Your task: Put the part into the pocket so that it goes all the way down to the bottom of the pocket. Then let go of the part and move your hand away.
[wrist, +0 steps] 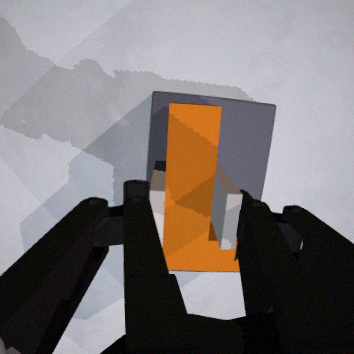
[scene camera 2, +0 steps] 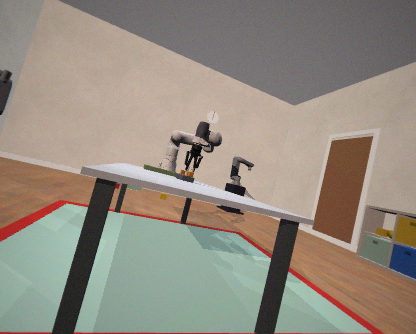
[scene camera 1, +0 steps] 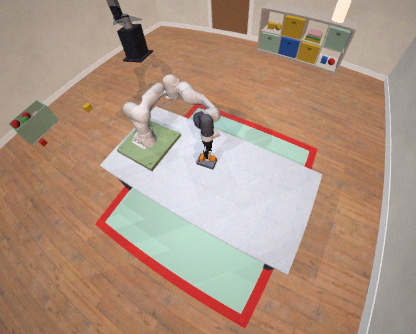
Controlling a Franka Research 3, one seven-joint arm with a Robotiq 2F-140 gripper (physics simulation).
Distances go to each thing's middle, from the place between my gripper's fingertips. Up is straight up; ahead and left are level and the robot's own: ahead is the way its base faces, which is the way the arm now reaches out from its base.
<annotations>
I see my gripper 20 mm to the left of the grey pocket block [wrist: 245,130], 20 mm above it and 10 mm past it. The rest, counted from my hand: orange L-shaped block [wrist: 189,242] 20 mm above, 10 mm to the right.
</annotations>
